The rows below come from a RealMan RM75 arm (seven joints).
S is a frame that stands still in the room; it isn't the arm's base.
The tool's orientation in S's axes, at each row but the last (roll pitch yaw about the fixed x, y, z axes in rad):
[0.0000, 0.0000, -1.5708]
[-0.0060, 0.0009, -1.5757]
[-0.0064, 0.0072, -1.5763]
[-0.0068, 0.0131, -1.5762]
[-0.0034, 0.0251, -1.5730]
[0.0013, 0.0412, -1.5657]
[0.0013, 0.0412, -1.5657]
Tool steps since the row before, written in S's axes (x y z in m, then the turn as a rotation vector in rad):
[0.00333, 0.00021, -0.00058, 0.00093, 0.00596, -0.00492]
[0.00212, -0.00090, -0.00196, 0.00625, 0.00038, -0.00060]
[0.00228, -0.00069, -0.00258, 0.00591, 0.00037, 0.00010]
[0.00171, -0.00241, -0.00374, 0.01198, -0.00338, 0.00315]
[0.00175, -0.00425, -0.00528, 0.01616, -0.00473, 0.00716]
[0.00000, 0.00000, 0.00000, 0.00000, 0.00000, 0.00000]
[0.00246, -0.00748, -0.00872, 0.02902, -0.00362, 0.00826]
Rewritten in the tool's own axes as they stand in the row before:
[-0.00021, 0.00333, -0.00058, -0.00596, 0.00093, -0.00492]
[0.00089, 0.00214, -0.00195, -0.00041, 0.00625, -0.00056]
[0.00070, 0.00230, -0.00256, -0.00040, 0.00591, 0.00013]
[0.00245, 0.00175, -0.00370, 0.00327, 0.01198, 0.00327]
[0.00438, 0.00178, -0.00517, 0.00451, 0.01615, 0.00733]
[0.00000, 0.00000, 0.00000, 0.00000, 0.00000, 0.00000]
[0.00785, 0.00241, -0.00841, 0.00342, 0.02901, 0.00837]

